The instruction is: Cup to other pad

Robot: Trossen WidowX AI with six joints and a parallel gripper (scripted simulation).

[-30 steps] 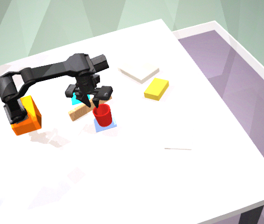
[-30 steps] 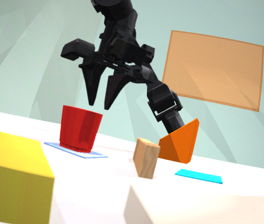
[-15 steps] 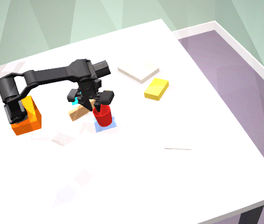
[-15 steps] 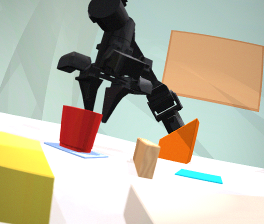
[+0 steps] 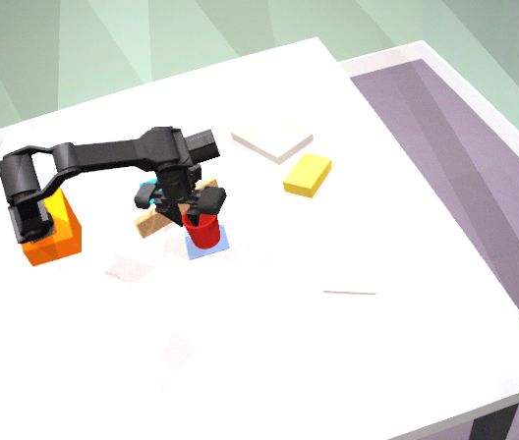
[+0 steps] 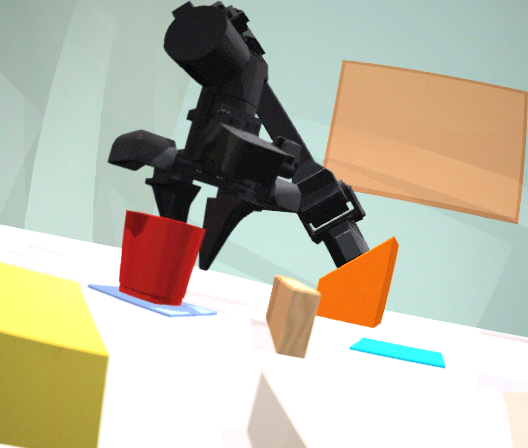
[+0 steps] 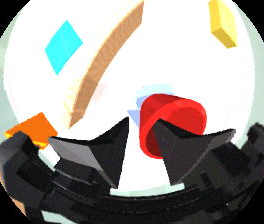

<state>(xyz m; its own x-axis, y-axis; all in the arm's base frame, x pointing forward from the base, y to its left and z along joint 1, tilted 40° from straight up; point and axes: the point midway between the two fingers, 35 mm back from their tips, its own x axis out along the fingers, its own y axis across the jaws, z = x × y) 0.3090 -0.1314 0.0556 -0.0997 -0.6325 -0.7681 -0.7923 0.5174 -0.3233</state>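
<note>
Now: gripper tip 1 cm short of the blue marble, 2 cm to the left of it and 2 cm above it. From my gripper tip the other things lie so: pale blue pad 2 cm ahead, 2 cm to the right, 5 cm below; red cup 3 cm ahead, 2 cm to the right; wooden bar 1 cm behind, 9 cm to the left, 2 cm below.
</note>
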